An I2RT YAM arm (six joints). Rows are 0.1 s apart.
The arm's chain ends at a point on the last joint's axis. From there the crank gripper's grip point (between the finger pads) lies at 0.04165 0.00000 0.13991 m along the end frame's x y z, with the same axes.
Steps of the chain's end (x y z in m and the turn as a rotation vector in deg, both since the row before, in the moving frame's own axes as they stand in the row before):
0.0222 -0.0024 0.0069 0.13 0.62 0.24
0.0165 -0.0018 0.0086 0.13 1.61 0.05
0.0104 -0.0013 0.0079 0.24 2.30 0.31
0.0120 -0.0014 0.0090 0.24 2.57 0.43
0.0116 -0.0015 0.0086 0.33 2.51 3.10
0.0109 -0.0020 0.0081 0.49 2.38 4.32
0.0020 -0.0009 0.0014 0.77 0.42 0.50
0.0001 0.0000 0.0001 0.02 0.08 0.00
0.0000 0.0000 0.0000 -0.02 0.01 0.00
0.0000 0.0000 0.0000 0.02 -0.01 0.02
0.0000 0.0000 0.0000 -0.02 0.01 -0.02
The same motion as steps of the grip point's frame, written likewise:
0.0237 -0.0025 0.0064 0.13 0.62 0.24
0.0204 -0.0021 0.0074 0.13 1.61 0.05
0.0160 -0.0016 0.0061 0.24 2.30 0.31
0.0182 -0.0016 0.0070 0.24 2.57 0.43
0.0176 0.0001 0.0066 0.33 2.51 3.10
0.0166 0.0002 0.0063 0.49 2.38 4.32
0.0030 -0.0024 0.0011 0.77 0.42 0.50
0.0003 0.0000 0.0000 0.02 0.08 0.00
0.0000 0.0000 0.0000 -0.02 0.01 0.00
0.0000 0.0000 0.0000 0.02 -0.01 0.02
0.0000 0.0000 0.0000 -0.02 0.01 -0.02

